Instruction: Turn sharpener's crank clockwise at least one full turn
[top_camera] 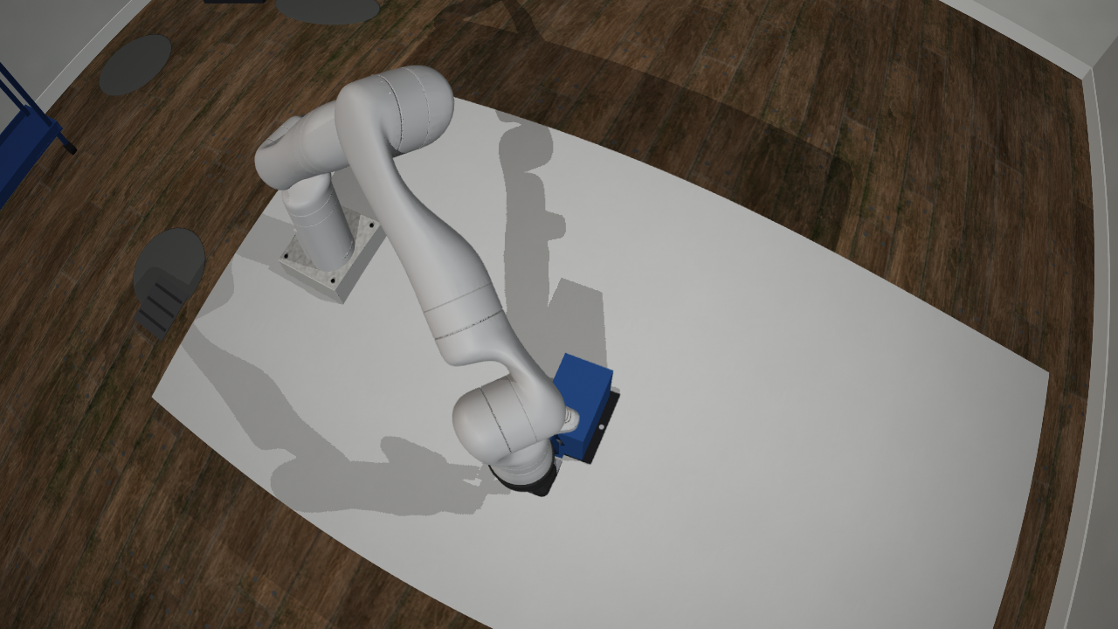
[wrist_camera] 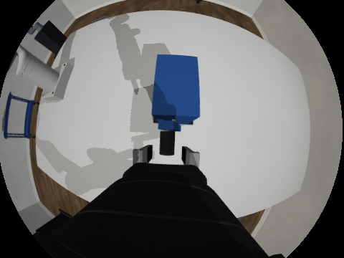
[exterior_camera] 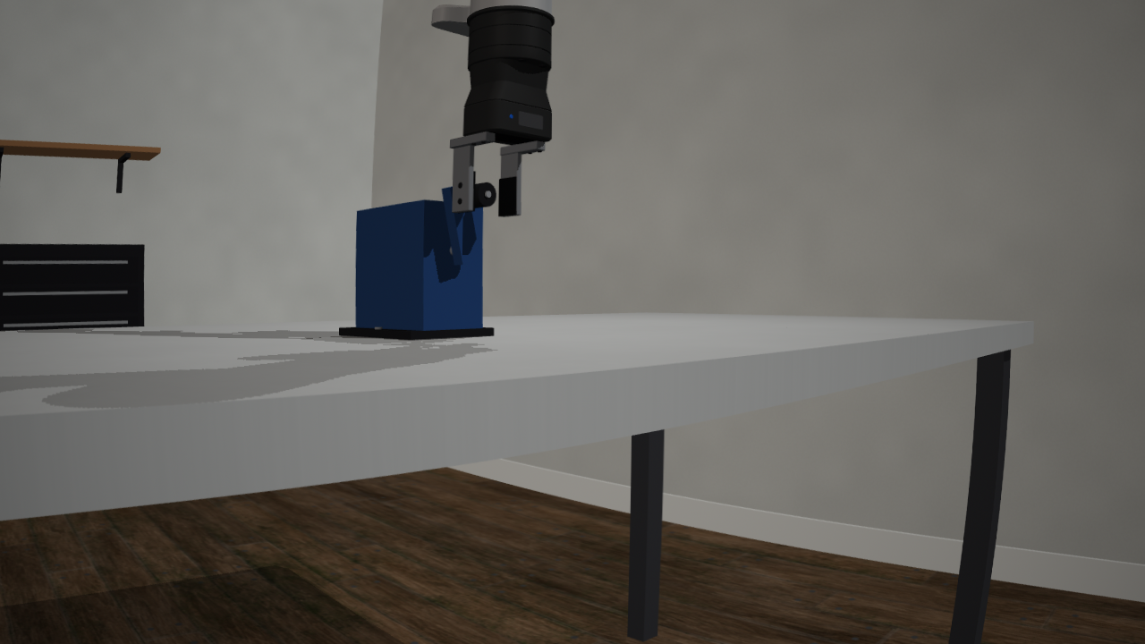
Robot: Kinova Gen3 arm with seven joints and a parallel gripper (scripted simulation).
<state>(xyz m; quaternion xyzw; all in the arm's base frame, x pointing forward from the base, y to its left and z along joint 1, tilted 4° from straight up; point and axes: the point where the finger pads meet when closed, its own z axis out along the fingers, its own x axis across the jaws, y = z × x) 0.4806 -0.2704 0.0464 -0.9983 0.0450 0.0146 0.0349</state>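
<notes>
Now: hand 2 cm to the right of the black handle. Round my hand: crank 2 cm to the left, 1 cm below.
</notes>
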